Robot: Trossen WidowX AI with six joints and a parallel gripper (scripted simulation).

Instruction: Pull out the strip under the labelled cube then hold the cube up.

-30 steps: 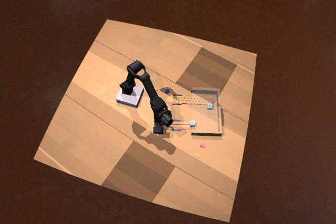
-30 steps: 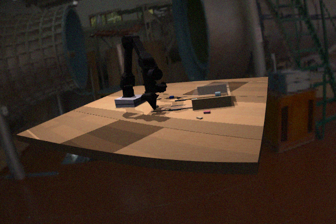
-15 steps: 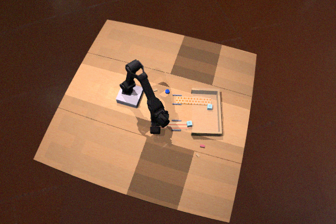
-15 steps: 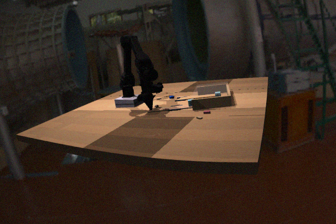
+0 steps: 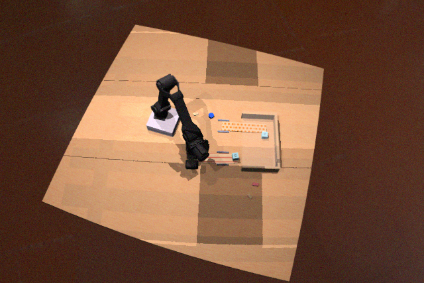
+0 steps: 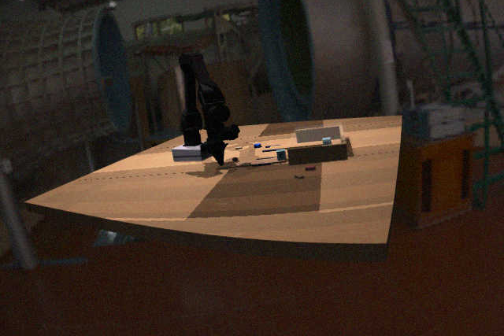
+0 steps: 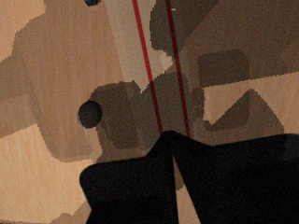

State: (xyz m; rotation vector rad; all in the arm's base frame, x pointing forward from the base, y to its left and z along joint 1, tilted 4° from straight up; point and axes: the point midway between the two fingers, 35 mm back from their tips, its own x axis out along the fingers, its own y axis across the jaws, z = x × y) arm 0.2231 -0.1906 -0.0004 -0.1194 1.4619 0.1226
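The red-lined strip is 100 mm ahead of my gripper tip and 20 mm to the left of it. Also, from my gripper tip: blue disc 270 mm to the left, 40 mm ahead; then grey lump 70 mm to the left, 20 mm ahead; then pink block 330 mm ahead, 80 mm to the right.
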